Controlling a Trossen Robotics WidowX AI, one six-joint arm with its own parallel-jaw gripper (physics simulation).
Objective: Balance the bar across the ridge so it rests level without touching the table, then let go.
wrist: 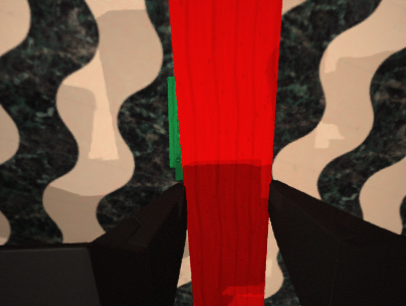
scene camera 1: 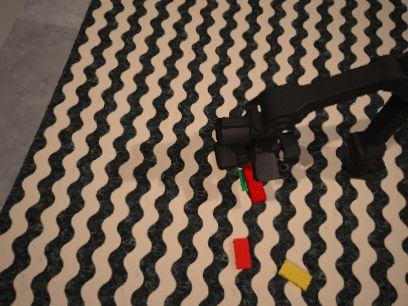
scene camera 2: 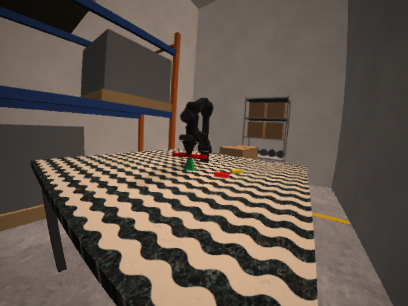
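Seen in the pictures: gripper, fingertip midpoint: (wrist: 226,192) (scene camera 1: 249,165) (scene camera 2: 188,154); arm's base, link origin: (scene camera 1: 355,167) (scene camera 2: 204,161).
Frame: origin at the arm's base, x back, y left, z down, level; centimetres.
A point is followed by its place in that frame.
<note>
The long red bar (scene camera 1: 256,189) @(x -25.5, y 14.3, z -8.6 cm) (scene camera 2: 181,155) @(x -30.6, y 5.4, z -7.6 cm) (wrist: 227,90) @(x -26.3, y 12.0, z -8.6 cm) is held between the fingers of my gripper (scene camera 2: 189,153) @(x -27.8, y 8.1, z -8.0 cm) (wrist: 226,192) @(x -27.8, y 8.1, z -8.0 cm). In scene camera 2 the bar looks about level and is near the height of the ridge's top. The green ridge (scene camera 1: 243,180) (scene camera 2: 189,164) @(x -28.6, y 9.4, z -3.1 cm) (wrist: 173,125) @(x -25.4, y 7.9, z -0.4 cm) stands on the table. From above, the bar hides most of the ridge, and a green strip shows along the bar's left side. Whether bar and ridge touch cannot be told. In scene camera 1 the arm hides the fingertips and the bar's far part.
A short red block (scene camera 1: 242,253) @(x -26.5, y 27.8, z -1.7 cm) (scene camera 2: 222,175) @(x -28.0, y 28.6, z -1.0 cm) and a yellow block (scene camera 1: 295,275) @(x -14.3, y 30.4, z -1.6 cm) (scene camera 2: 237,171) @(x -15.8, y 31.2, z -1.2 cm) lie on the wavy-patterned table (scene camera 2: 200,240) @(x -69.8, y 45.5, z 0.0 cm), towards the bottom of scene camera 1. The table's left edge shows there. Racks and boxes stand beyond the table.
</note>
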